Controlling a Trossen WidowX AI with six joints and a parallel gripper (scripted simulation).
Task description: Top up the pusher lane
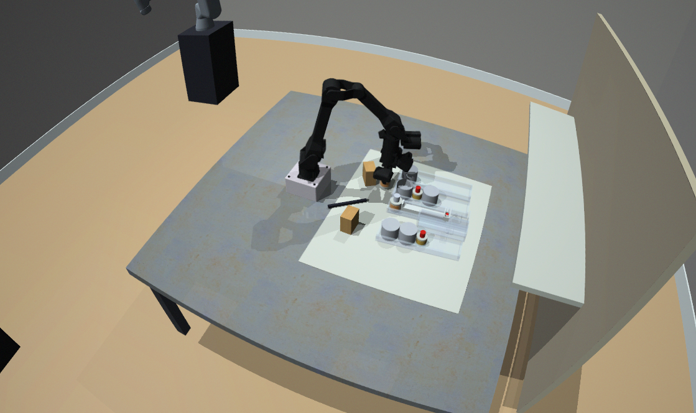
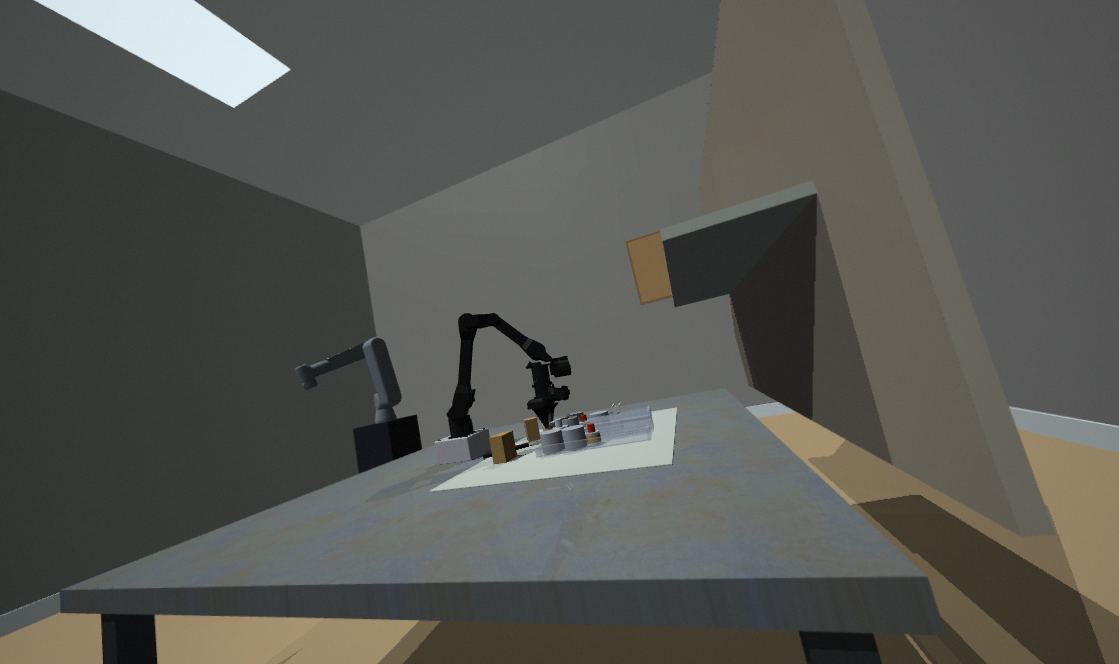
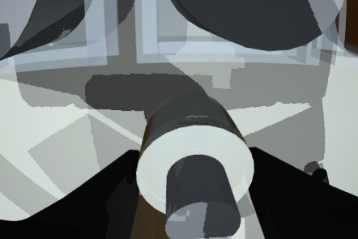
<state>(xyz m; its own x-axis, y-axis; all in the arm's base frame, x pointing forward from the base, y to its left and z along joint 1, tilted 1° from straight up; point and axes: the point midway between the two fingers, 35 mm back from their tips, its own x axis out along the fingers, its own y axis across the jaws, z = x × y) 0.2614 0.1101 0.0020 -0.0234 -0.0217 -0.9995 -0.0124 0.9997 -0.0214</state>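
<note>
The black stick is 100 mm behind my gripper tip, 140 mm to the right of it and 30 mm below it. Round my gripper tip: red tip 260 mm ahead, 130 mm to the right, 40 mm above; lane rack 220 mm ahead, 120 mm to the right, 20 mm below.
</note>
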